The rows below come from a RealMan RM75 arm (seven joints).
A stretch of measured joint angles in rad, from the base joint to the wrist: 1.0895 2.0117 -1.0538 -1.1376 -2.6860 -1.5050 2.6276; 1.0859 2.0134 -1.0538 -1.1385 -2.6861 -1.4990 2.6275; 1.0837 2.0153 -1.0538 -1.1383 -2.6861 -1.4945 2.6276; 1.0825 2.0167 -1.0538 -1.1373 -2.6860 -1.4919 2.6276; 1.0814 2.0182 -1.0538 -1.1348 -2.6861 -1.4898 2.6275; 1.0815 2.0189 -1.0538 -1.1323 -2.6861 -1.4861 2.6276; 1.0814 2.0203 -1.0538 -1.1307 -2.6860 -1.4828 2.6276; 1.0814 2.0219 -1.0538 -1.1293 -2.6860 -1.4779 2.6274; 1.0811 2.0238 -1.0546 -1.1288 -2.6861 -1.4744 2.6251; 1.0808 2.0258 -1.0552 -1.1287 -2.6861 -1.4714 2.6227; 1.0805 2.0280 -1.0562 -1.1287 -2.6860 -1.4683 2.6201; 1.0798 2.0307 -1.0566 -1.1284 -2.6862 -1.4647 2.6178; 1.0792 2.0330 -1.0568 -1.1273 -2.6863 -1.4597 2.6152; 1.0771 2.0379 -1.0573 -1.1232 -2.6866 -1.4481 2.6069
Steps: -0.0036 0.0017 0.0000 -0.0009 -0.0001 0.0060 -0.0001; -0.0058 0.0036 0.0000 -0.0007 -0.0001 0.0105 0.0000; -0.0070 0.0050 0.0000 0.0003 0.0000 0.0131 0.0000; -0.0081 0.0065 0.0000 0.0028 -0.0001 0.0152 -0.0001; -0.0080 0.0072 0.0000 0.0053 -0.0001 0.0189 0.0000; -0.0081 0.0086 0.0000 0.0069 0.0000 0.0222 0.0000; -0.0081 0.0102 0.0000 0.0083 0.0000 0.0271 -0.0002; -0.0084 0.0121 -0.0008 0.0088 -0.0001 0.0306 -0.0025; -0.0087 0.0141 -0.0014 0.0089 -0.0001 0.0336 -0.0049; -0.0090 0.0163 -0.0024 0.0089 0.0000 0.0367 -0.0075; -0.0097 0.0190 -0.0028 0.0092 -0.0002 0.0403 -0.0098; -0.0103 0.0213 -0.0030 0.0103 -0.0003 0.0453 -0.0124; -0.0124 0.0262 -0.0035 0.0144 -0.0006 0.0569 -0.0207
